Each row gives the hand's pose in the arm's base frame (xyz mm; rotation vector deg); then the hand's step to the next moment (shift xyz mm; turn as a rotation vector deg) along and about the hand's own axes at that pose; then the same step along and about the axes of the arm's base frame.
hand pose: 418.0 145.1 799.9 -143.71 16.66 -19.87
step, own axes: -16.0 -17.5 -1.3 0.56 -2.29 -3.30
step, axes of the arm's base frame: -13.2 17.9 8.3 -0.19 -0.03 4.05
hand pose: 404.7 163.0 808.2 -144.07 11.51 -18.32
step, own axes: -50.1 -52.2 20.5 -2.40 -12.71 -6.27
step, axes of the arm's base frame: -38.8 64.3 4.6 -3.09 7.48 11.88
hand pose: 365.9 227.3 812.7 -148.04 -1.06 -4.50
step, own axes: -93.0 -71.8 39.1 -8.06 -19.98 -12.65
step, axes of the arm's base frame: -92.9 81.9 -0.8 -9.29 10.30 20.78
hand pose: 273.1 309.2 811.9 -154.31 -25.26 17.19
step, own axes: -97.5 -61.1 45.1 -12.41 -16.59 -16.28
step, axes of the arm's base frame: -118.4 35.2 -1.3 -11.47 4.59 23.27
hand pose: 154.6 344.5 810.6 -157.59 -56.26 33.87
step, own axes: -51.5 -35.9 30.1 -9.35 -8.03 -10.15
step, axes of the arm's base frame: -69.5 -4.5 -1.3 -6.97 0.05 14.37
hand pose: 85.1 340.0 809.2 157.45 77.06 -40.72
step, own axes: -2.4 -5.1 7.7 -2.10 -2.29 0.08
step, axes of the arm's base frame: -8.1 -0.1 -5.0 -2.86 -0.14 1.20
